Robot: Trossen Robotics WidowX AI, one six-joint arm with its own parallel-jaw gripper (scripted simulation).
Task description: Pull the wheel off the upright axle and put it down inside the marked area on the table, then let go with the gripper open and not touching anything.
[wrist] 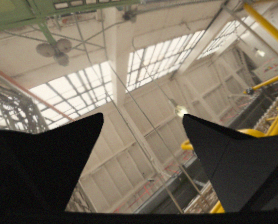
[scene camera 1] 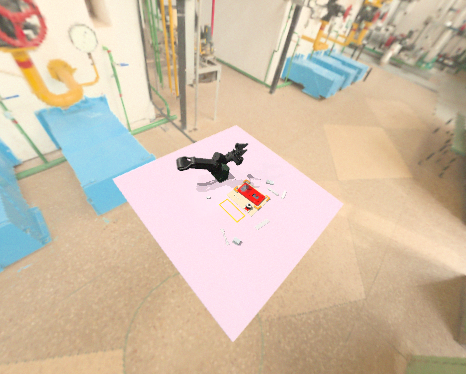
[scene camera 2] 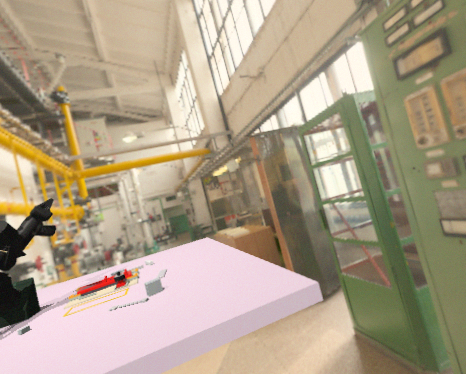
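Observation:
My gripper [scene camera 2: 49, 202], which the wrist view shows too [wrist: 143, 117], holds nothing. The gripper is open.

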